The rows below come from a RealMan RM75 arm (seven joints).
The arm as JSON. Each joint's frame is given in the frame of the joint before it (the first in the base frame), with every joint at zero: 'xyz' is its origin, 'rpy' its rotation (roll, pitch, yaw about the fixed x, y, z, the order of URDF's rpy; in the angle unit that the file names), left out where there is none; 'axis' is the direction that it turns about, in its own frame. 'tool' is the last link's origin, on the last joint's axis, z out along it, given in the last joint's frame.
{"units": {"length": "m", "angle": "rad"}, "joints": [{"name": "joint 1", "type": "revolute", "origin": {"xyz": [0.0, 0.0, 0.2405]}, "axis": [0.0, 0.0, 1.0]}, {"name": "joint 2", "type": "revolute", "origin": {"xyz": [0.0, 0.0, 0.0]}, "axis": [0.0, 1.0, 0.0]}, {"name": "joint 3", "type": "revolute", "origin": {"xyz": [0.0, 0.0, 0.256]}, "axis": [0.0, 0.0, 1.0]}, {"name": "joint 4", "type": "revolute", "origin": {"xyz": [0.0, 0.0, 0.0]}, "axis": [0.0, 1.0, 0.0]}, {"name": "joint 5", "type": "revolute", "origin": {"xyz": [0.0, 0.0, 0.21]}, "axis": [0.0, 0.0, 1.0]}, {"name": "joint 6", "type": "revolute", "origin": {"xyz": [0.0, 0.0, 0.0]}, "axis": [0.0, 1.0, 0.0]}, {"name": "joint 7", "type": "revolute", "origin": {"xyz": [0.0, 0.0, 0.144]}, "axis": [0.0, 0.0, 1.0]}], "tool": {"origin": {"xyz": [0.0, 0.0, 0.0]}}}
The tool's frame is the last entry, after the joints.
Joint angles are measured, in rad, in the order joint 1, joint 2, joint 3, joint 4, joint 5, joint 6, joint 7. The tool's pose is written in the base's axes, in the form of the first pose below.
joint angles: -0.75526, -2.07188, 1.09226, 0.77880, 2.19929, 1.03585, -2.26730
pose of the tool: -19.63 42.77 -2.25; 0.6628 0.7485 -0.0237; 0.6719 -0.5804 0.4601; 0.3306 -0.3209 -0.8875
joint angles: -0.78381, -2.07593, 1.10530, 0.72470, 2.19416, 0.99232, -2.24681
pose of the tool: -19.44 43.08 -3.26; 0.6731 0.7389 -0.0326; 0.6668 -0.5872 0.4589; 0.3199 -0.3306 -0.8879
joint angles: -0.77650, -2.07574, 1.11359, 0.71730, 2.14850, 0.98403, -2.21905
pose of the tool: -19.36 42.98 -3.42; 0.6713 0.7411 -0.0052; 0.6583 -0.5931 0.4635; 0.3405 -0.3146 -0.8861
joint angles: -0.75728, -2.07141, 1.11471, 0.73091, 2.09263, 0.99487, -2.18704
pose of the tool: -19.29 42.83 -3.01; 0.6681 0.7432 0.0354; 0.6444 -0.6018 0.4718; 0.3719 -0.2923 -0.8810
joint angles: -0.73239, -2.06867, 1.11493, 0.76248, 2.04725, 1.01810, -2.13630
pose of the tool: -19.12 42.55 -2.43; 0.6877 0.7221 0.0753; 0.6110 -0.6317 0.4771; 0.3921 -0.2821 -0.8756
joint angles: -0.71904, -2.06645, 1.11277, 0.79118, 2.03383, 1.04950, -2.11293
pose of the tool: -18.87 42.29 -1.98; 0.7057 0.7020 0.0964; 0.5898 -0.6573 0.4692; 0.3927 -0.2743 -0.8778
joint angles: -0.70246, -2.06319, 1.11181, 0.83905, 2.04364, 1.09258, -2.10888
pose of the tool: -18.62 41.94 -1.31; 0.7285 0.6772 0.1031; 0.5703 -0.6830 0.4564; 0.3795 -0.2737 -0.8838
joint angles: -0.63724, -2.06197, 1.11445, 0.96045, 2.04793, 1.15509, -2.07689
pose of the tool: -18.71 40.93 0.32; 0.7763 0.6199 0.1147; 0.5110 -0.7253 0.4613; 0.3691 -0.2995 -0.8798
